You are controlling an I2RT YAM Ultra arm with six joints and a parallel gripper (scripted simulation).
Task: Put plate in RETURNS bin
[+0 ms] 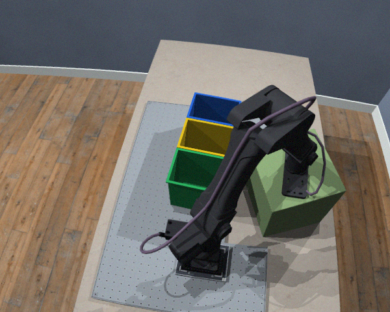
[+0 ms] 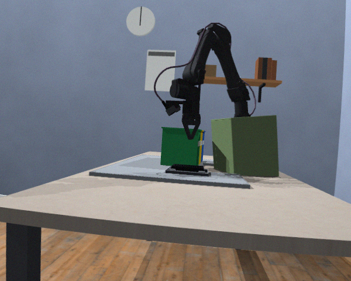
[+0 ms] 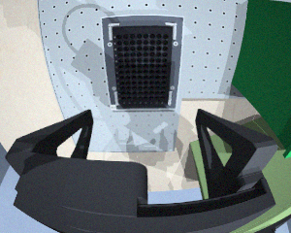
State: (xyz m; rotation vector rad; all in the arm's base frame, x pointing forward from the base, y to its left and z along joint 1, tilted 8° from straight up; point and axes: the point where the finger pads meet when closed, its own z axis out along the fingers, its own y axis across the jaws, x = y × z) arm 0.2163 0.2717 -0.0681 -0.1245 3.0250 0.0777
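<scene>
The black 96-well plate is 12 cm below my hand. Also, from my hand: yellow bin: 8 cm ahead, 36 cm to the right, 5 cm below; grey plate nest: 14 cm below; green bin: 8 cm ahead, 23 cm to the right, 5 cm below.
</scene>
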